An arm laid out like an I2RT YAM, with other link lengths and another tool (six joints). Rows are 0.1 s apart.
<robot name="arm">
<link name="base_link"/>
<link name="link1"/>
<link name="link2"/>
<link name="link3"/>
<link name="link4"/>
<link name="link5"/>
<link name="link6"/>
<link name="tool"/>
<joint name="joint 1" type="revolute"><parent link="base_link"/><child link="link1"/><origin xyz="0 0 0.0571" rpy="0 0 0"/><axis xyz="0 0 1"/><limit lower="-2.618" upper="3.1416"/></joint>
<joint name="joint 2" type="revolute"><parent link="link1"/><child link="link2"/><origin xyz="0.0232 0.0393 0.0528" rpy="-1.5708 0 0"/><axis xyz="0 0 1"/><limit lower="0" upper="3.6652"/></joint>
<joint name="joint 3" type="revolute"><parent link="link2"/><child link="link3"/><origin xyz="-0.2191 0 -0.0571" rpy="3.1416 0 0"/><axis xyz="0 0 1"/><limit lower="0" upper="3.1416"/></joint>
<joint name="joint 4" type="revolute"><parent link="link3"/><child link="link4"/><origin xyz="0.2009 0.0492 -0.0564" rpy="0 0 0"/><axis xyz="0 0 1"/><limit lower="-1.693" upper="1.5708"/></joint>
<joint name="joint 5" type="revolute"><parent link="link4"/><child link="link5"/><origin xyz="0.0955 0.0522 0.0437" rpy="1.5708 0 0"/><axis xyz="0 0 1"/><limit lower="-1.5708" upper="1.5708"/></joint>
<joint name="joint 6" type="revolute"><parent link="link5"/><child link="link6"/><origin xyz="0.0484 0 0.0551" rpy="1.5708 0 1.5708"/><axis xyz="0 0 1"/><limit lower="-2.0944" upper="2.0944"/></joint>
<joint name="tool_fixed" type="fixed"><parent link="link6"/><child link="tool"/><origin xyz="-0.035 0.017 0.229" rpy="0 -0.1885 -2.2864"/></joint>
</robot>
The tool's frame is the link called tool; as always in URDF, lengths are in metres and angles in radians.
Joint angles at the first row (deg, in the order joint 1, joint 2, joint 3, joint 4, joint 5, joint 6):
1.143 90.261 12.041 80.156 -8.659 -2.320
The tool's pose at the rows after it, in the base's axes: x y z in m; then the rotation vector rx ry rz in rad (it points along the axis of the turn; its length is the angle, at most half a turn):
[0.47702, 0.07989, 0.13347, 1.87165, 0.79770, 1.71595]
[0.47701, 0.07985, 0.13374, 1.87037, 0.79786, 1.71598]
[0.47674, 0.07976, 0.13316, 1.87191, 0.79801, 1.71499]
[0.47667, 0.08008, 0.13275, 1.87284, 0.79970, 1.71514]
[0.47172, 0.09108, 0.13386, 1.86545, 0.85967, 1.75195]
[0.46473, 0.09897, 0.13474, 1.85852, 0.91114, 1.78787]
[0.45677, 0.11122, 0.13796, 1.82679, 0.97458, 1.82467]
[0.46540, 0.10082, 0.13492, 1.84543, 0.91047, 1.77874]
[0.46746, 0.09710, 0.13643, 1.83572, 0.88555, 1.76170]
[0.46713, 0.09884, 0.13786, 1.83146, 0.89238, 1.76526]
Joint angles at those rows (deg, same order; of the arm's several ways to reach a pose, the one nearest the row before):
1.146 90.253 12.041 80.157 -8.613 -2.319
1.143 90.213 12.040 80.154 -8.612 -2.365
1.131 90.207 11.958 80.156 -8.614 -2.347
1.120 90.262 11.963 80.153 -8.702 -2.334
-0.043 90.184 12.034 80.159 -13.147 -2.121
-1.572 90.215 11.569 80.931 -17.609 -1.696
-2.156 90.350 11.146 82.269 -21.454 -2.116
-0.535 90.266 11.470 81.208 -16.201 -2.498
0.374 90.008 11.251 81.431 -13.789 -3.140
0.442 89.553 11.403 80.919 -14.056 -3.248

